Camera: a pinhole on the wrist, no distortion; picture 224 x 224 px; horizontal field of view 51.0 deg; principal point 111.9 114.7 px. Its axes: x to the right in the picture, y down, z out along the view. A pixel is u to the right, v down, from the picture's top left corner.
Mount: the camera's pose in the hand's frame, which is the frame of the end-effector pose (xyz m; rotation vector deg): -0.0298 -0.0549 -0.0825 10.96 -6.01 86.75
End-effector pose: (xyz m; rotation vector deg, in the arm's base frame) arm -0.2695 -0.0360 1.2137 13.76 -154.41 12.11
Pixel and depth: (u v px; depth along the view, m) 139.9 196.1 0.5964
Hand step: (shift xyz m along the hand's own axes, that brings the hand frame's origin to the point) -0.2021 -0.0891 0.5280
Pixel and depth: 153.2 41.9 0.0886
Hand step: 0.0029 -0.0577 0.0056
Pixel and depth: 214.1 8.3 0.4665
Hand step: 0.2158 0.0459 0.4003
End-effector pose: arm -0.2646 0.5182 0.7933 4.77 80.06 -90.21
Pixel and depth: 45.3 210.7 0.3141
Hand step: -0.1471 -0.1961 0.2165
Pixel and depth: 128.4 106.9 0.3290
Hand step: -0.0011 -0.0952 0.2438
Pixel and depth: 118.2 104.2 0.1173
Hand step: -0.0185 -0.0743 0.0328
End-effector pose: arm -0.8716 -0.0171 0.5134 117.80 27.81 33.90
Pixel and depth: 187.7 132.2 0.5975
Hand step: -0.0334 0.0227 0.5421
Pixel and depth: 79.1 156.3 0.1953
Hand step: -0.0560 -0.1172 0.1060
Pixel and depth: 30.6 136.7 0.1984
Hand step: -0.0422 -0.1591 0.1003
